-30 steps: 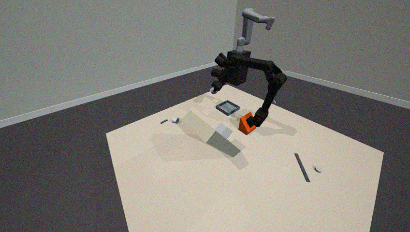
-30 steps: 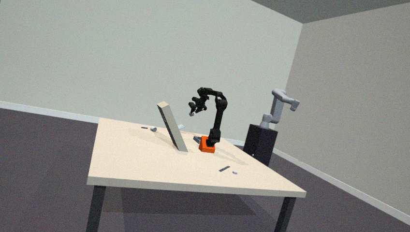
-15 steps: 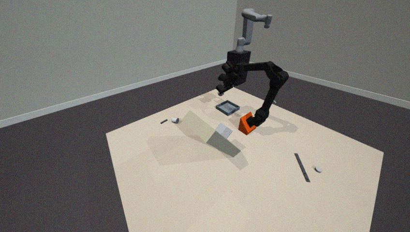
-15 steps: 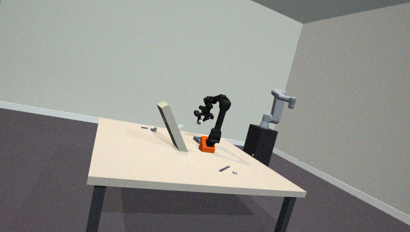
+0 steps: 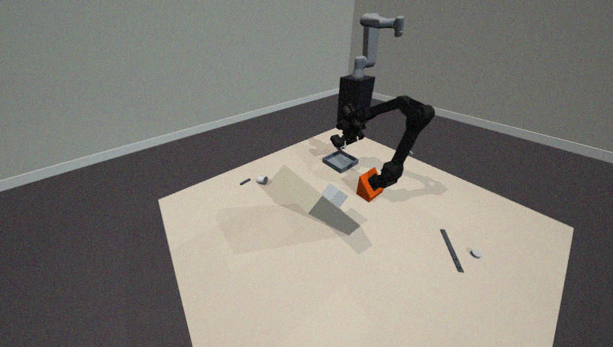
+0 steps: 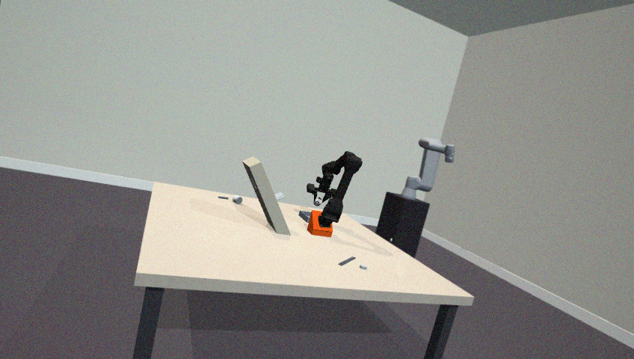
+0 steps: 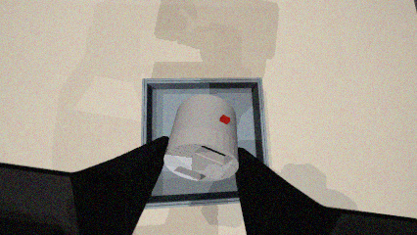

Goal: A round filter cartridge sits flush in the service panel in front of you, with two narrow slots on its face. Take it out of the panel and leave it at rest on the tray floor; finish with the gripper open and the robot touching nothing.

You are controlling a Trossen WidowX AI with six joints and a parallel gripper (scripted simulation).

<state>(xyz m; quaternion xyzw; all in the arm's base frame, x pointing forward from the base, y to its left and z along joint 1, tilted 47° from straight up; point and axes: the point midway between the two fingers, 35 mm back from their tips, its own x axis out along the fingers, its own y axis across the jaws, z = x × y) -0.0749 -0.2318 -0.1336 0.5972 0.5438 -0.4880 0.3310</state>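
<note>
My gripper tip is now 11 cm above the grey tray, 1 cm to the left of it and 1 cm past it. The rest, counted from my gripper tip: round filter cartridge: right at my gripper tip; then service panel: 41 cm ahead, 26 cm to the left, 4 cm above; then grey flap: 36 cm ahead, 26 cm to the left, 2 cm above.
</note>
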